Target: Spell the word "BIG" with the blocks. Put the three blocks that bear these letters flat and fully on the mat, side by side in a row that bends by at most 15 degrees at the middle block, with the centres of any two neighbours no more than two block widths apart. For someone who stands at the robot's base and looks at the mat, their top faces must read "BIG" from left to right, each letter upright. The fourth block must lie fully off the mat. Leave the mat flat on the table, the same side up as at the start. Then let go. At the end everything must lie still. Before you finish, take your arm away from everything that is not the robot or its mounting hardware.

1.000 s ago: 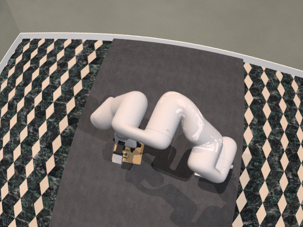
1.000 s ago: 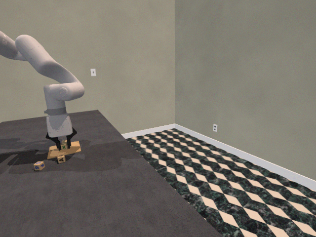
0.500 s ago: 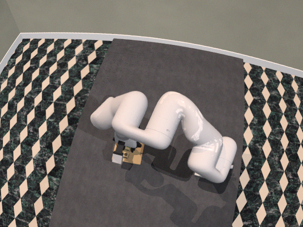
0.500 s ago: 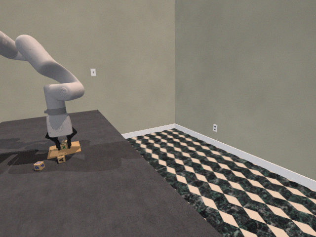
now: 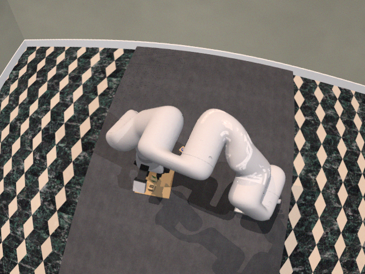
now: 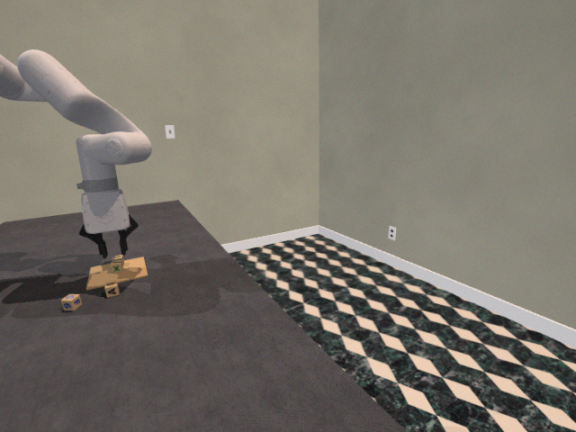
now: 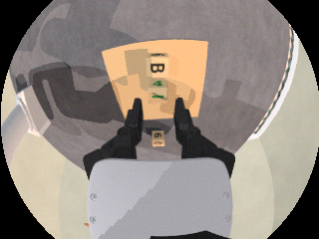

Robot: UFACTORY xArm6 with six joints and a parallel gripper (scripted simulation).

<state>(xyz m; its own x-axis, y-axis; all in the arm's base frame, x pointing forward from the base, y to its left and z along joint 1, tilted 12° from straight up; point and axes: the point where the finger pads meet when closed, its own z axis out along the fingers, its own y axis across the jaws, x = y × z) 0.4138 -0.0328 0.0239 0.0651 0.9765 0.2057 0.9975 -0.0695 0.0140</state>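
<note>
My hand is 9 cm past the G block, 14 cm to the left of it and 6 cm above it. Also, from my hand: B block 4 cm to the left, 5 cm below; then tan mat 7 cm below.
</note>
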